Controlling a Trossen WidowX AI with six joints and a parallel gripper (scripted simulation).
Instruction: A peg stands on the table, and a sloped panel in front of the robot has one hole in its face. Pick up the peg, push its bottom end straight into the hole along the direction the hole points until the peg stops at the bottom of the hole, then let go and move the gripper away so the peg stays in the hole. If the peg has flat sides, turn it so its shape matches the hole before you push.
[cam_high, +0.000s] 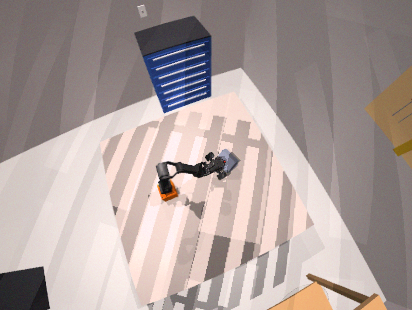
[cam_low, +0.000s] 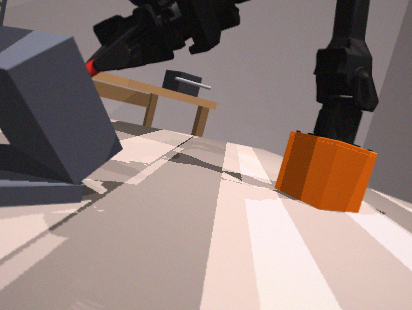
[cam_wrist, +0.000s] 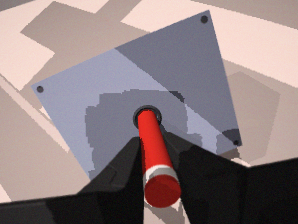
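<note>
The sloped panel lies 4 cm below my gripper tip, 4 cm ahead of it and 2 cm to the left of it. The rest, counted from my gripper tip: red round peg 1 cm to the right, 1 cm behind, 1 cm above.
</note>
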